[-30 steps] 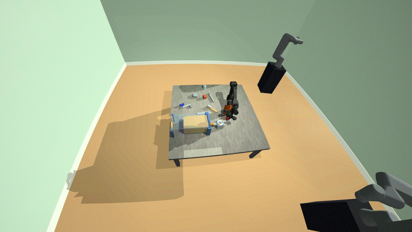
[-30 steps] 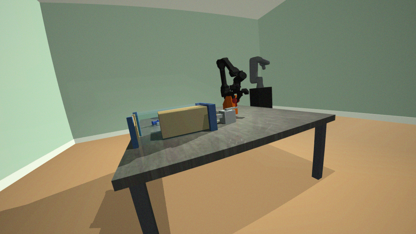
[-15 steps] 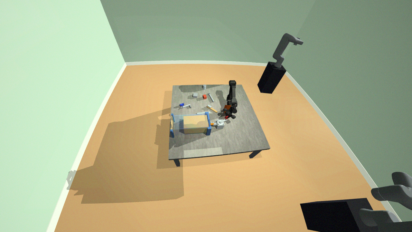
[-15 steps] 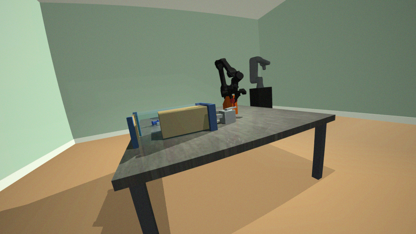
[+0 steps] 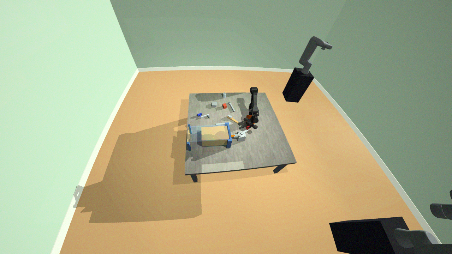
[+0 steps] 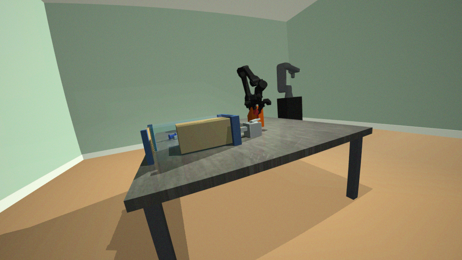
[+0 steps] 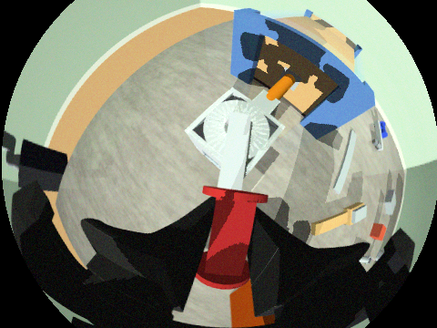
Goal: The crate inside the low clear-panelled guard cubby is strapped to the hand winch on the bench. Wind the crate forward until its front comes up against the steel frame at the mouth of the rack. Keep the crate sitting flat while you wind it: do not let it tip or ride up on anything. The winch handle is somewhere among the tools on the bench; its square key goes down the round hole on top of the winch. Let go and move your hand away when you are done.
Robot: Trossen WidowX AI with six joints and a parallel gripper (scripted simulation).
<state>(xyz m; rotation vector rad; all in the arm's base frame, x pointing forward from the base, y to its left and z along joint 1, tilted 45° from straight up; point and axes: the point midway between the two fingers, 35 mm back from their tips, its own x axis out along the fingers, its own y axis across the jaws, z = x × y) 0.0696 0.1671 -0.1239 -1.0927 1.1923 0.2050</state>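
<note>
The grey winch lies 5 cm ahead of my gripper tip, 4 cm to the left of it and 10 cm below it. Round my gripper tip: tan-handled tool: 16 cm ahead, 24 cm to the right, 11 cm below; then red knob: 1 cm behind, 1 cm to the right; then grey bar: 28 cm ahead, 16 cm to the right, 13 cm below.
</note>
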